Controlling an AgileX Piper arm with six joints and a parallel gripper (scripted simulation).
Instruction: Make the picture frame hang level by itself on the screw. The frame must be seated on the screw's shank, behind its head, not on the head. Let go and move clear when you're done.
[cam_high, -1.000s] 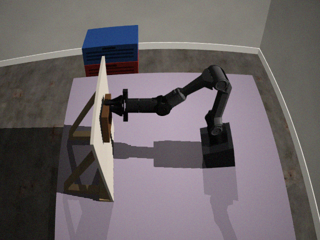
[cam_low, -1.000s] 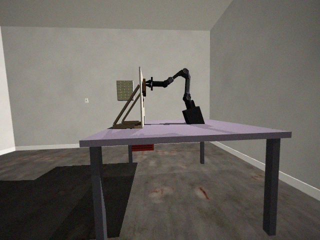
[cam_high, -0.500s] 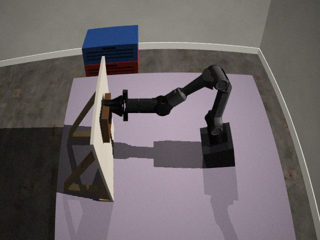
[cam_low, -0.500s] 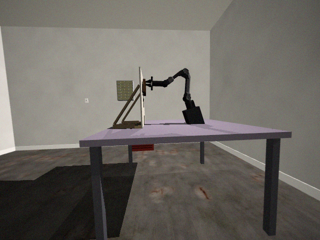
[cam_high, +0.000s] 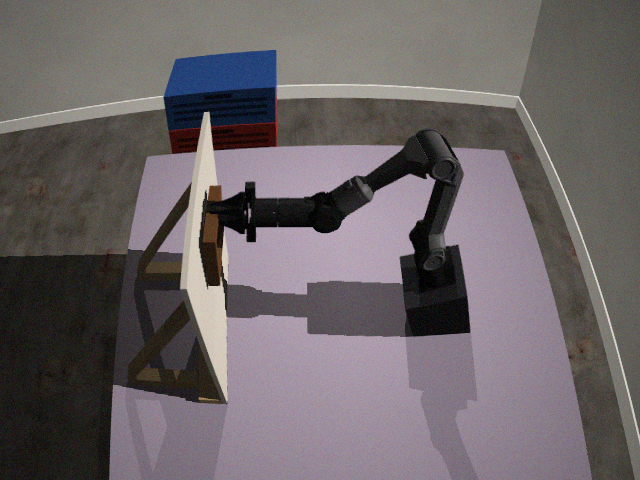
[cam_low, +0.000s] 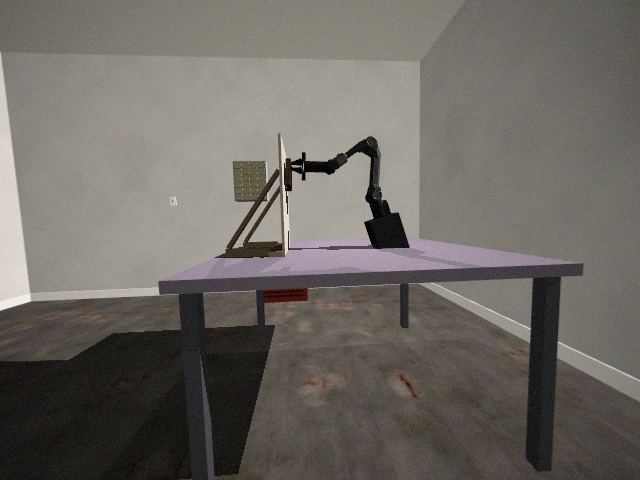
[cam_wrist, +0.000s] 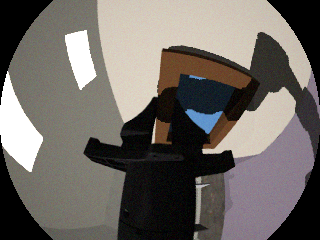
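My hand is 1 cm short of the brown picture frame, 1 cm to the right of it and 5 cm above it. Round my hand: cream board (3 cm ahead, 18 cm below).
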